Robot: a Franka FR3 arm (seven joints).
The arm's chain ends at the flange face. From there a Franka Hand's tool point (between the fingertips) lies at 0.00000 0.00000 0.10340 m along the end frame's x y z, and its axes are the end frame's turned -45 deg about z.
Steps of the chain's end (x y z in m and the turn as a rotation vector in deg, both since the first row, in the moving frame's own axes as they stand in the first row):
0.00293 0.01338 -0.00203 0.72 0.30 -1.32
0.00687 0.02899 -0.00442 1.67 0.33 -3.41
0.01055 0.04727 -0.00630 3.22 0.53 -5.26
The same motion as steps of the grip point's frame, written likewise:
-0.00609 0.01098 -0.00204 0.30 0.72 -1.32
-0.01314 0.02357 -0.00447 0.95 1.41 -3.41
-0.02135 0.03724 -0.00647 1.90 2.65 -5.26

